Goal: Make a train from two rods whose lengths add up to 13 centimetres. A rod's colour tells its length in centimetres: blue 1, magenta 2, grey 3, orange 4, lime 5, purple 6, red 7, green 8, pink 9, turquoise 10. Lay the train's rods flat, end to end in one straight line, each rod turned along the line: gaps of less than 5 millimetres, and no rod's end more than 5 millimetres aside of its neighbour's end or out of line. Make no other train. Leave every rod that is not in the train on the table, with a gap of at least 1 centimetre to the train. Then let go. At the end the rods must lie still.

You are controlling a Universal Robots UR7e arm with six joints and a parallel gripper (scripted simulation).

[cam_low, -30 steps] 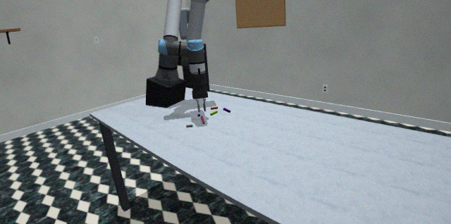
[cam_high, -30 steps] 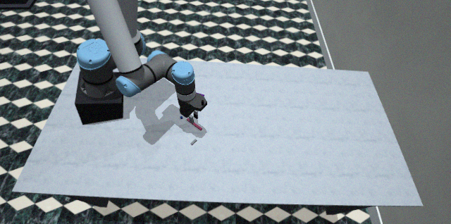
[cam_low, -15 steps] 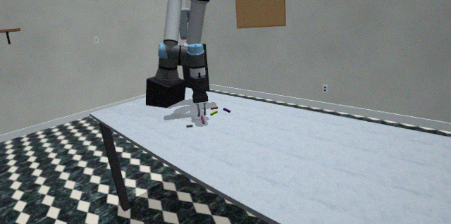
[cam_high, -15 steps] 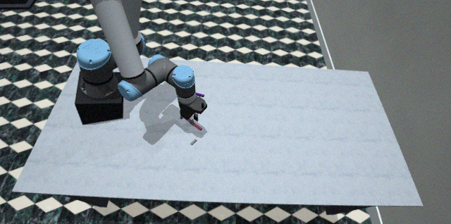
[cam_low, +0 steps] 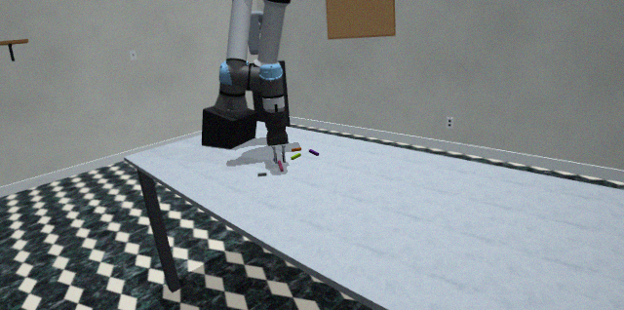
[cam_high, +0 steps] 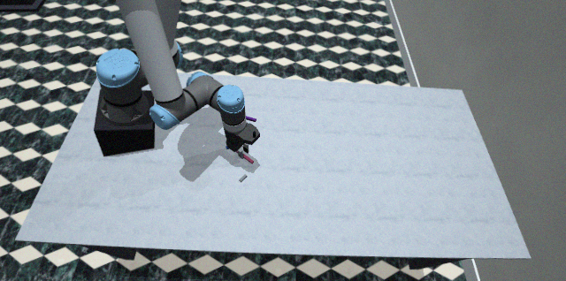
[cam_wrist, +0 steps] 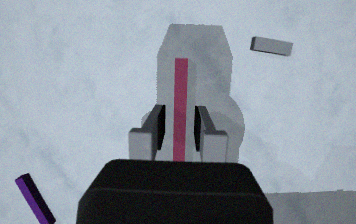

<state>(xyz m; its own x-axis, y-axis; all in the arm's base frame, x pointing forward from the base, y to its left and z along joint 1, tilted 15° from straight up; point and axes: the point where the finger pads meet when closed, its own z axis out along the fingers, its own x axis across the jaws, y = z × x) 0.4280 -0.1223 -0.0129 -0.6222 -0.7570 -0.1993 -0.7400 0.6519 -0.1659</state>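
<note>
Now: the pink rod 3 cm below my hand. From my hand the other things lie so: small blue rod: 6 cm behind, 4 cm to the left, 3 cm below; then lime rod: 1 cm behind, 10 cm to the left, 3 cm below; then grey rod: 9 cm to the right, 3 cm below.
</note>
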